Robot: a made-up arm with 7 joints. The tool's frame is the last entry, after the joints.
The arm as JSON. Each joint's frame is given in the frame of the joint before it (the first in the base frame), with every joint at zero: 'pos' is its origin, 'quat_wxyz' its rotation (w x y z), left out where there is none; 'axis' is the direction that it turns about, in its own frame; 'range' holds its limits. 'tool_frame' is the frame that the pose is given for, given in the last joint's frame.
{
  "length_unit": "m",
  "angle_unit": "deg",
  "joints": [
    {
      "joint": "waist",
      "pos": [
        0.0,
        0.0,
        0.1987
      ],
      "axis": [
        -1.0,
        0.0,
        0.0
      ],
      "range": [
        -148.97,
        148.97
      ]
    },
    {
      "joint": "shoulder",
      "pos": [
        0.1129,
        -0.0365,
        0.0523
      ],
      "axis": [
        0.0,
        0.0,
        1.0
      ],
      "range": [
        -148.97,
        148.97
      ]
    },
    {
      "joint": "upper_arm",
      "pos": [
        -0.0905,
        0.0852,
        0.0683
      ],
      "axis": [
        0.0,
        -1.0,
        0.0
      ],
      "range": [
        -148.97,
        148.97
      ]
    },
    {
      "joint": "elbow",
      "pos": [
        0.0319,
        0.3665,
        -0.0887
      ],
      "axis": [
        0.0,
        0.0,
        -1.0
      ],
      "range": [
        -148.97,
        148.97
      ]
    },
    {
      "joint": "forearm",
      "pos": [
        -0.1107,
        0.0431,
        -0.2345
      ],
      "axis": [
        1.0,
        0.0,
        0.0
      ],
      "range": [
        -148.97,
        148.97
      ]
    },
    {
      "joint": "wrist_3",
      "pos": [
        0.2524,
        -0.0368,
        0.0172
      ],
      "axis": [
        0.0,
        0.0,
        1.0
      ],
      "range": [
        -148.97,
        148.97
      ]
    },
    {
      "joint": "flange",
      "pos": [
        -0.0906,
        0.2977,
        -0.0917
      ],
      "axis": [
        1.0,
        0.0,
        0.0
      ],
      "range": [
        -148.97,
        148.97
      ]
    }
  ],
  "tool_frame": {
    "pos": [
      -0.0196,
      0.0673,
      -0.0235
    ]
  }
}
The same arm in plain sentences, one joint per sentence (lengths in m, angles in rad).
The arm has seven revolute joints in a row. What follows holds with every joint at zero, and every direction is one of the base frame's.
Joint 1 is mounted 0.1987 m along +z from the base frame's origin and rotates about -x, from -2.6000 to 2.6000 rad.
Joint 2 is mounted 0.1129 m along +x and 0.0365 m along -y and 0.0523 m along +z from joint 1 and rotates about +z, from -2.6000 to 2.6000 rad.
Joint 3 is mounted 0.0905 m along -x and 0.0852 m along +y and 0.0683 m along +z from joint 2 and rotates about -y, from -2.6000 to 2.6000 rad.
Joint 4 is mounted 0.0319 m along +x and 0.3665 m along +y and 0.0887 m along -z from joint 3 and rotates about -z, from -2.6000 to 2.6000 rad.
Joint 5 is mounted 0.1107 m along -x and 0.0431 m along +y and 0.2345 m along -z from joint 4 and rotates about +x, from -2.6000 to 2.6000 rad.
Joint 6 is mounted 0.2524 m along +x and 0.0368 m along -y and 0.0172 m along +z from joint 5 and rotates about +z, from -2.6000 to 2.6000 rad.
Joint 7 is mounted 0.0906 m along -x and 0.2977 m along +y and 0.0917 m along -z from joint 6 and rotates about +x, from -2.6000 to 2.6000 rad.
The tool frame, which is the frame that the pose is given for, is mounted 0.0196 m along -x and 0.0673 m along +y and 0.0235 m along -z from joint 7; its axes are parallel to the base frame's.

